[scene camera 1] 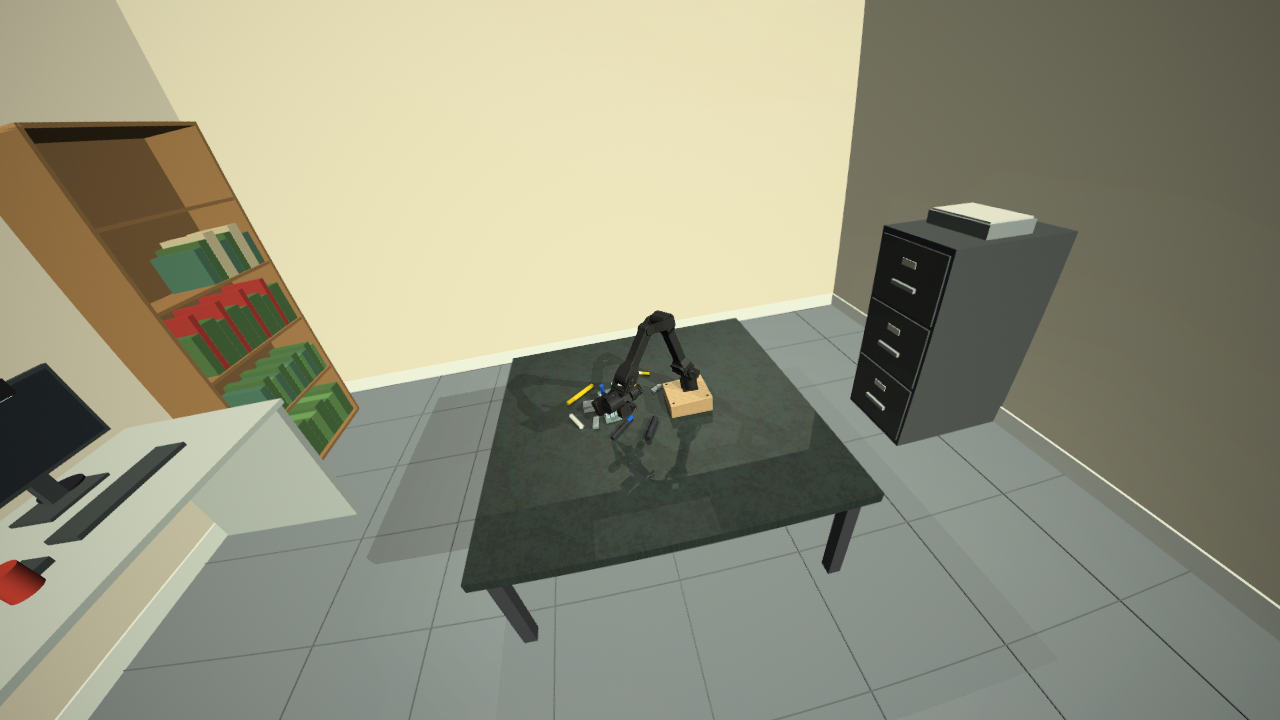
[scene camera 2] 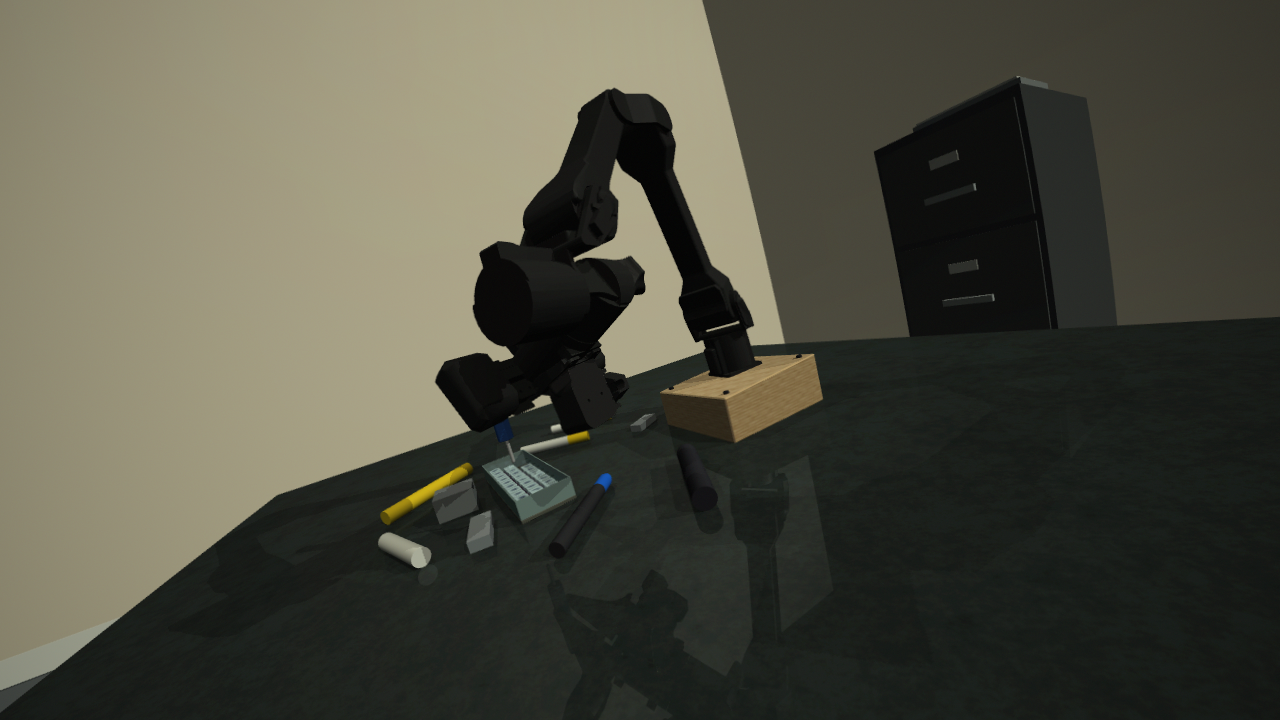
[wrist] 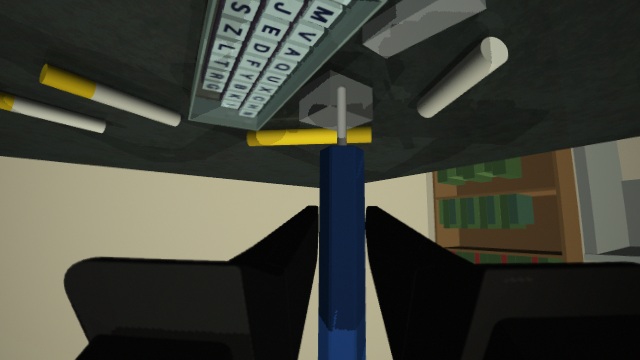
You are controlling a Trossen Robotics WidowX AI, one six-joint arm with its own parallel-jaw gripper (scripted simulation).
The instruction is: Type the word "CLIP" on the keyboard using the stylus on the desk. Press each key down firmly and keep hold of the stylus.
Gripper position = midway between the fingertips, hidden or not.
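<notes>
From scene camera 2 I can see my gripper [scene camera 2: 498, 416], and there's a grey block [scene camera 2: 460, 499], a yellow marker [scene camera 2: 390, 515] and a white cylinder [scene camera 2: 416, 555]. The wrist view's got a blue stylus [wrist: 342, 248] in it, and you'd also find the marker [wrist: 302, 136], the block [wrist: 318, 100] and the cylinder [wrist: 488, 55] there.
</notes>
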